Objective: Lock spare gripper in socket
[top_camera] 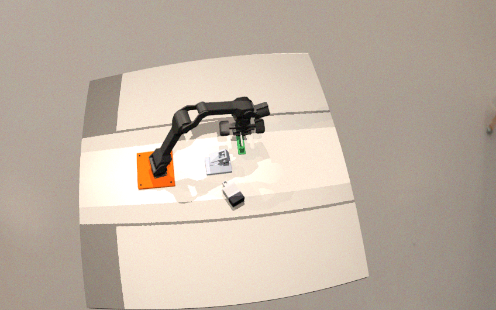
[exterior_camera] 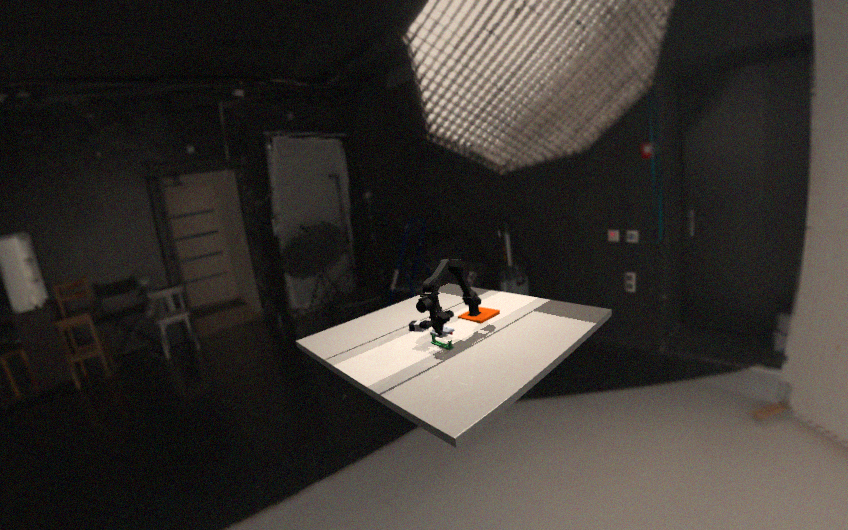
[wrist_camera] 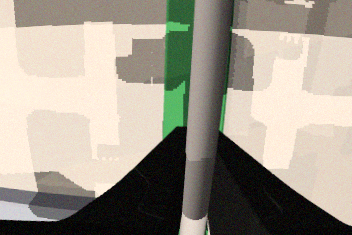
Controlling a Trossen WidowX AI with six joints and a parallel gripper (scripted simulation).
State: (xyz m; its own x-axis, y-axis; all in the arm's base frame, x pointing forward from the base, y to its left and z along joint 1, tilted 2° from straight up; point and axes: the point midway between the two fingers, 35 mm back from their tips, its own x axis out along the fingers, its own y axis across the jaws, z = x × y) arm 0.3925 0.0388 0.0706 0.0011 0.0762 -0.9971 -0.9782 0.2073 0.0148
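The green holder lies 30 mm below my gripper tip. The rest, counted from my gripper tip: grey mount 120 mm behind, 90 mm to the right; then spare gripper 120 mm behind, 230 mm to the right, 30 mm below.
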